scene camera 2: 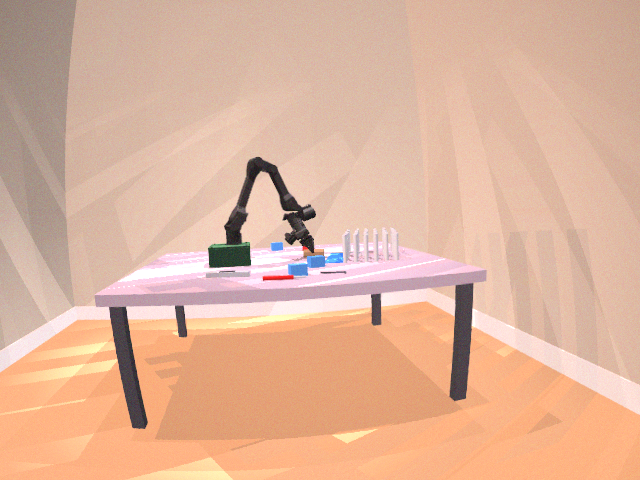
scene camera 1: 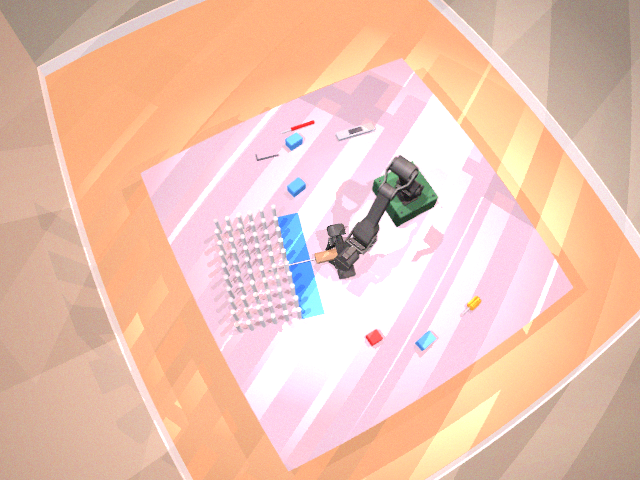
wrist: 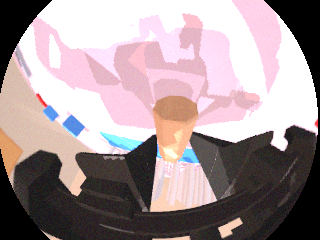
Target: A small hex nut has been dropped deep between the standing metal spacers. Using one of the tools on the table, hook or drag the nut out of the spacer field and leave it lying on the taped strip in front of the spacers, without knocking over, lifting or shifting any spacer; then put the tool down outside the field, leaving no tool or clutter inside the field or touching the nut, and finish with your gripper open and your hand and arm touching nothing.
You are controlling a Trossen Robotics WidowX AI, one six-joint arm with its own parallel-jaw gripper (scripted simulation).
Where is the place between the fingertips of the gripper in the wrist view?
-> At 172,136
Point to a blue taped strip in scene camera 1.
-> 306,289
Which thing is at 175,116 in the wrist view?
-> A hook tool.
